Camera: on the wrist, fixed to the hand. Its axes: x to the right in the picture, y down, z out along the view.
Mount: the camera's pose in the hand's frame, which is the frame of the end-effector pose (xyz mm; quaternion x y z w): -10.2 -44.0 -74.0 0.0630 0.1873 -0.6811 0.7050
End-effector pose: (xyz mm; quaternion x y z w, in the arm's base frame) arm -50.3 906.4 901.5 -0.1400 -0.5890 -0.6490 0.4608
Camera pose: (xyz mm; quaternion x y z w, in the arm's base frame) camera -51.7 839.5 846.4 0.4530 -0.4652 -0.7605 0.0020
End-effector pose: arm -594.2 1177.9 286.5 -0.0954 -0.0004 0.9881 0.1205
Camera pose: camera -560.0 1216.5 216.8 -0.2445 0.0196 0.5967 0.7641
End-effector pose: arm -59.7 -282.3 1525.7 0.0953 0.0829 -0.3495 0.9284
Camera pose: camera -103.0 -290.9 1451.1 0.1347 0.2752 -0.8661 0.3949
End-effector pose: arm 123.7 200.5 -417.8 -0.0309 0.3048 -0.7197 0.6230
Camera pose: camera 55.9 241.1 -453.5 0.0553 -0.2652 0.9567 0.1061
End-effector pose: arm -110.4 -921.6 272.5 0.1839 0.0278 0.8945 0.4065
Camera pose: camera -98.7 -892.3 191.7 -0.0312 0.2774 0.3865 0.8791
